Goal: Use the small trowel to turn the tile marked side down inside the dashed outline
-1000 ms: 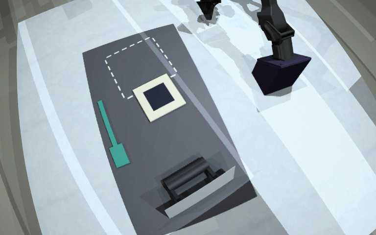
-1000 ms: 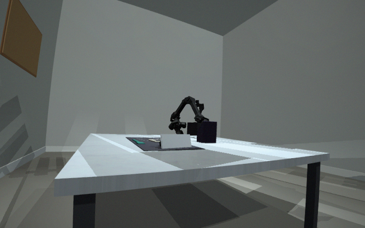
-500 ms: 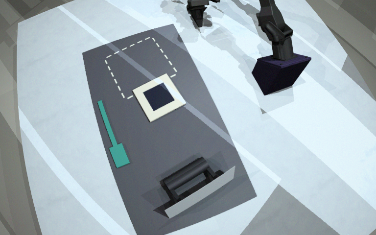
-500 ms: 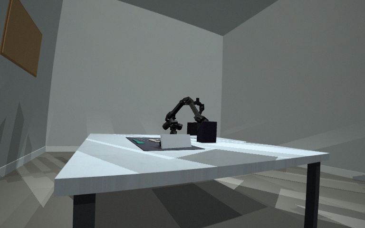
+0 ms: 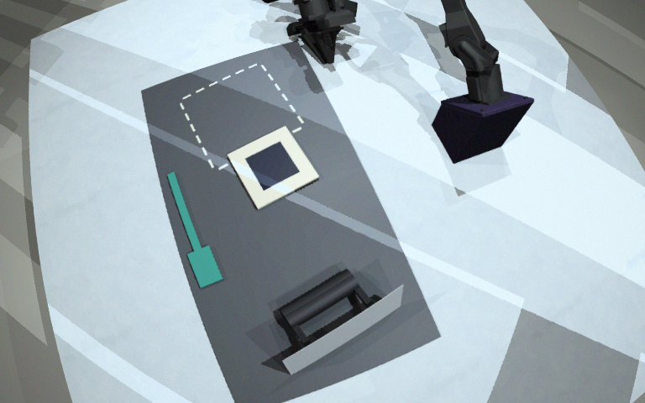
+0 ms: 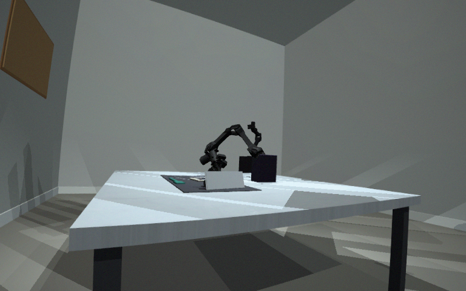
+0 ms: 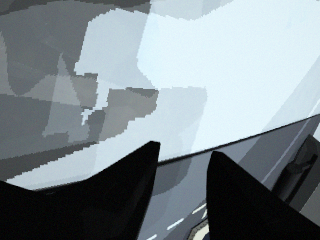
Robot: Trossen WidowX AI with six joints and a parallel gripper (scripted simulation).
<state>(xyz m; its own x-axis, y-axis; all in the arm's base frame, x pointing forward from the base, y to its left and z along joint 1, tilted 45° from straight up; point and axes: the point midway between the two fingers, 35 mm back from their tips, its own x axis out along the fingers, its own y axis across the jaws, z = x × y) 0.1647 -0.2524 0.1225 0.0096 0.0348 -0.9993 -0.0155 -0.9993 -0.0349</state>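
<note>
Now: the tile 190 mm ahead of my gripper tip, 140 mm to the left of it and 20 mm below it. Round my gripper tip: green trowel 360 mm ahead, 200 mm to the left, 20 mm below; dark mat 220 mm ahead, 190 mm to the left, 40 mm below.
</note>
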